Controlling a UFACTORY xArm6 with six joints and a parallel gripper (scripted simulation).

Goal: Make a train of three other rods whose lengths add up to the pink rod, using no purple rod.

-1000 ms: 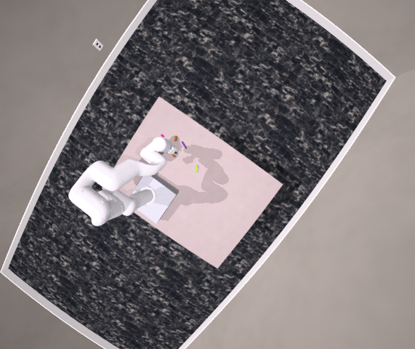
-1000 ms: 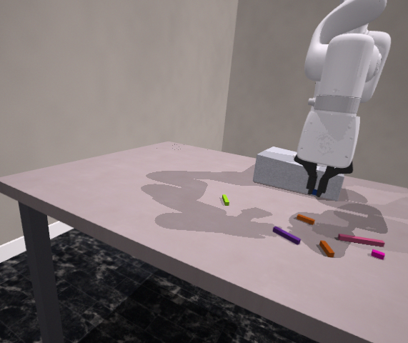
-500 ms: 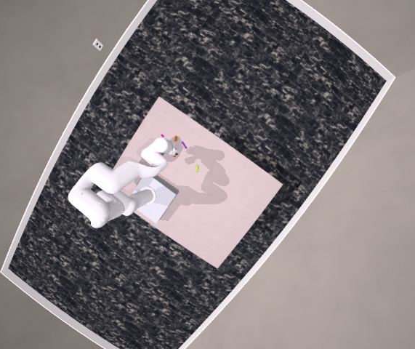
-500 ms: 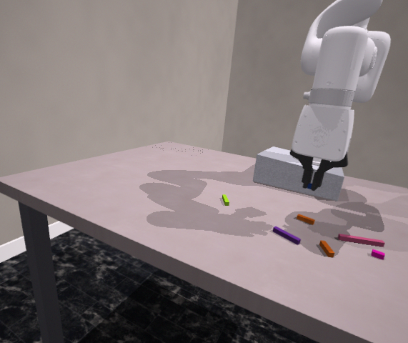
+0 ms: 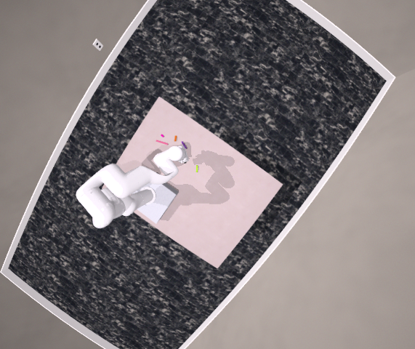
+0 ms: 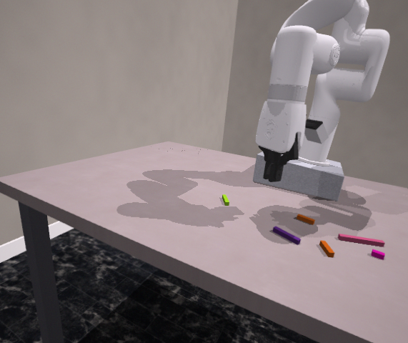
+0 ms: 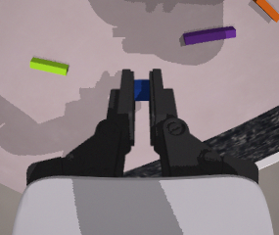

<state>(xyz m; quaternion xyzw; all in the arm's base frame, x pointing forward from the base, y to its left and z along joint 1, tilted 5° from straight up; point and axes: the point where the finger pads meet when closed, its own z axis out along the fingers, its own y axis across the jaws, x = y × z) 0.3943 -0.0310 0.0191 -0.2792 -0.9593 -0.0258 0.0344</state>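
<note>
The lime rod is 120 mm to the right of my hand, 120 mm below it and 30 mm behind it. From my hand the other things lie so: purple rod (120 mm below, 60 mm to the left, 50 mm ahead); blue rod (20 mm below); pink rod (200 mm to the left, 120 mm below, 40 mm behind).
</note>
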